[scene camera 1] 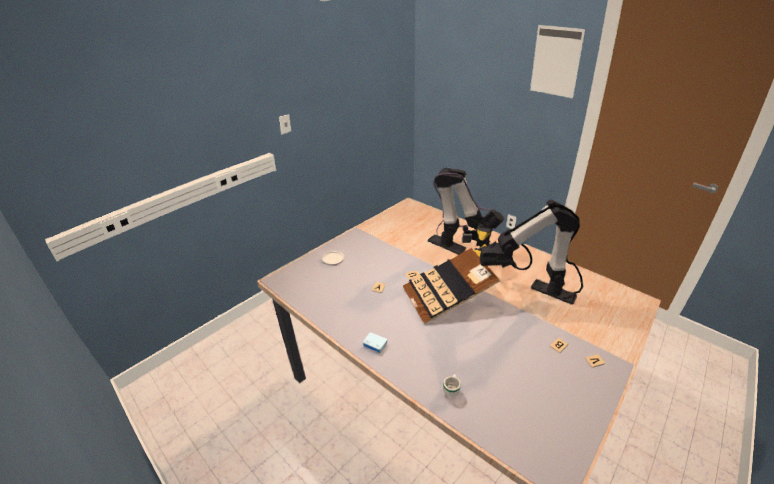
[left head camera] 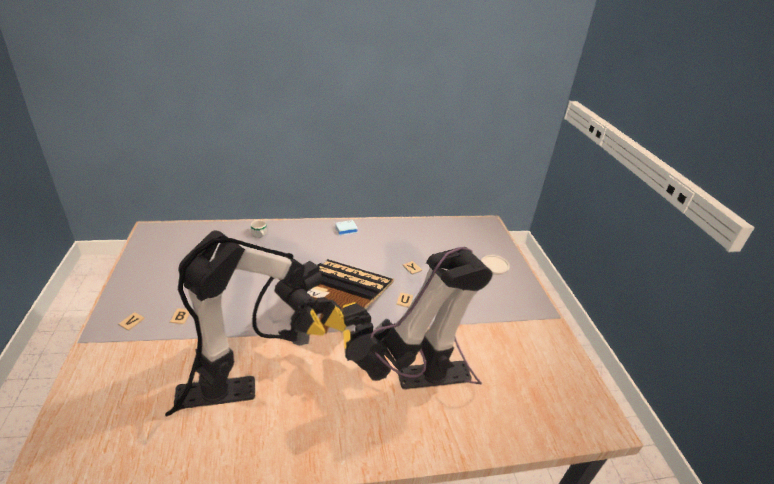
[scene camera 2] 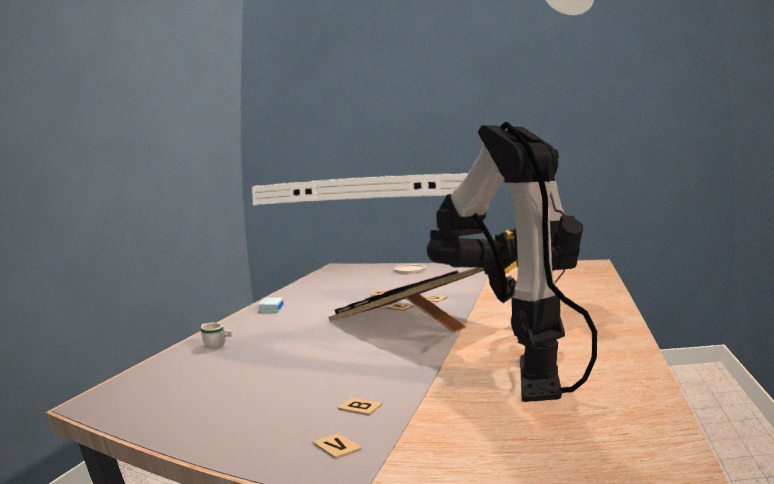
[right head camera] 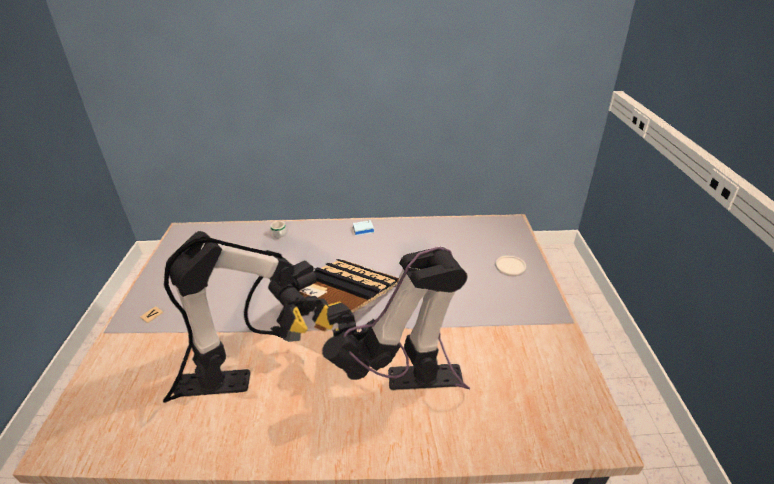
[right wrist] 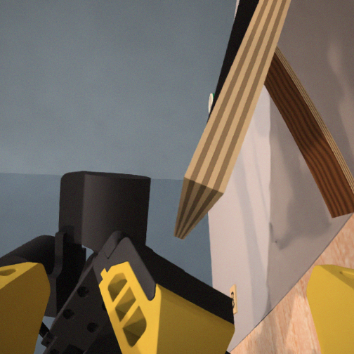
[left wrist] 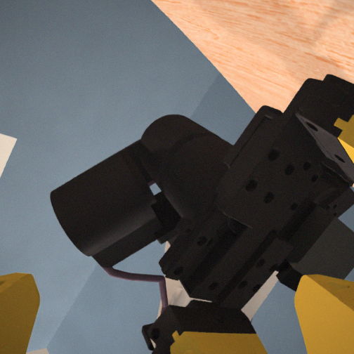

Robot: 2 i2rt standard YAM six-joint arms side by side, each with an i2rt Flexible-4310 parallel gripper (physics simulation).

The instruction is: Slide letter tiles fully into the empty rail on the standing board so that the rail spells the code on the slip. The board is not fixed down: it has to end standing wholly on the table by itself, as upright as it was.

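Frame: origin at the left arm's base, x back, y down, z right, level; millimetres.
Seen in the pictures: left gripper, fingertip midpoint: (scene camera 1: pixel 494 239) (left head camera: pixel 334 331) (right head camera: pixel 319 329); right gripper, fingertip midpoint: (scene camera 1: pixel 479 248) (left head camera: pixel 345 318) (right head camera: pixel 335 317); left arm's base at its link origin: (scene camera 1: pixel 553 292) (left head camera: pixel 215 393) (scene camera 2: pixel 539 377) (right head camera: pixel 213 384); right arm's base at its link origin: (scene camera 1: pixel 446 245) (left head camera: pixel 434 375) (right head camera: pixel 425 377).
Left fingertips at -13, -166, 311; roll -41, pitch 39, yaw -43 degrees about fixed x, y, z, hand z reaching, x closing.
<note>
Pixels of each thing's top centre, then the offset from my left fingertips to it, as dx, dy, dz. "*": a spot on its surface instead.
- black rail at a spot on its surface: (scene camera 1: pixel 453 279) * -266, +79, +58
- slip at its top centre: (left head camera: pixel 312 289) (right head camera: pixel 310 287) (scene camera 1: pixel 480 270) -203, +31, -32
- V at its top centre: (scene camera 2: pixel 336 444) (left head camera: pixel 131 320) (right head camera: pixel 151 314) (scene camera 1: pixel 595 360) -283, +160, -570
- B at its top centre: (scene camera 2: pixel 359 405) (left head camera: pixel 180 315) (scene camera 1: pixel 559 344) -284, +160, -428
- U at its top centre: (scene camera 2: pixel 433 297) (left head camera: pixel 405 299) -254, +160, +272
- Y at its top centre: (left head camera: pixel 412 267) (scene camera 1: pixel 378 286) -415, +160, +344
- cup at its top centre: (scene camera 2: pixel 215 325) (scene camera 1: pixel 452 380) (left head camera: pixel 259 225) (right head camera: pixel 278 225) -686, +114, -184
- blue sponge at its top centre: (scene camera 2: pixel 270 301) (scene camera 1: pixel 374 340) (left head camera: pixel 346 225) (right head camera: pixel 363 225) -683, +140, +148
- round plate at its top centre: (scene camera 2: pixel 409 267) (right head camera: pixel 510 264) (left head camera: pixel 495 263) (scene camera 1: pixel 333 257) -381, +151, +656
The board (left head camera: pixel 353 297) (right head camera: pixel 348 299) (scene camera 1: pixel 470 261) (scene camera 2: pixel 388 296) (right wrist: pixel 240 100) leans on its rear leg (scene camera 2: pixel 436 311) (right wrist: pixel 312 140). Two rows read FUDGE and CAKE4; the black rail (scene camera 1: pixel 453 279) beside CAKE4 shows no tiles. The slip (left head camera: pixel 317 292) (right head camera: pixel 313 291) (scene camera 1: pixel 480 273) is partly readable. Loose tiles lie on the mat: V (left head camera: pixel 130 320) (right head camera: pixel 151 313), B (left head camera: pixel 180 315), U (left head camera: pixel 405 299), Y (left head camera: pixel 412 267). My left gripper (left head camera: pixel 325 320) (right head camera: pixel 311 318) is open by the board's near, raised edge. My right gripper is open close beside it, fingers apart from the board.
A cup (left head camera: pixel 258 228) (scene camera 1: pixel 451 385) and a blue sponge (left head camera: pixel 346 227) (scene camera 1: pixel 375 342) stand at the far side. A round plate (right head camera: pixel 510 265) (scene camera 1: pixel 332 258) lies at the right. The two grippers crowd each other at the board's near edge. More tiles (scene camera 2: pixel 399 306) show beyond the board's leg in scene camera 2.
</note>
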